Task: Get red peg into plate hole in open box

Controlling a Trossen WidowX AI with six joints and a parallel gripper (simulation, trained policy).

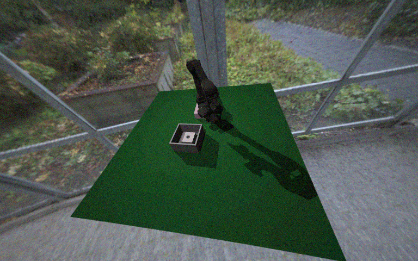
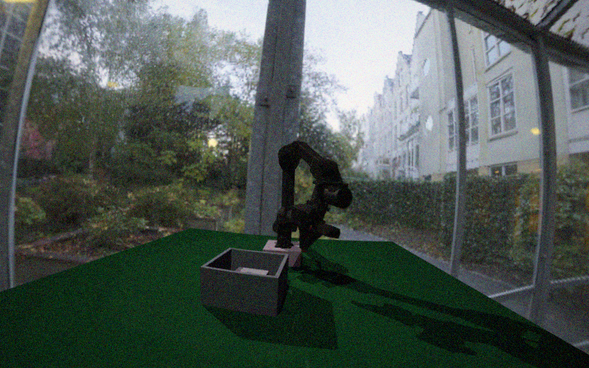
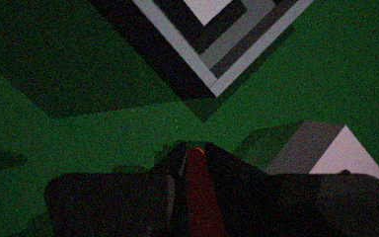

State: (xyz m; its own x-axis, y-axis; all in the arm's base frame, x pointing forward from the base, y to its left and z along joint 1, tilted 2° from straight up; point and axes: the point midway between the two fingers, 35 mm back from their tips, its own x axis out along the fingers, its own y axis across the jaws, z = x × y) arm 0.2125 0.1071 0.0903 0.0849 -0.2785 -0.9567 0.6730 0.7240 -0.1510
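My gripper tip is now 110 mm short of the grey box, 130 mm to the left of it and 90 mm above it. Round my gripper tip: red peg 10 mm behind, 10 mm to the left, 30 mm above.
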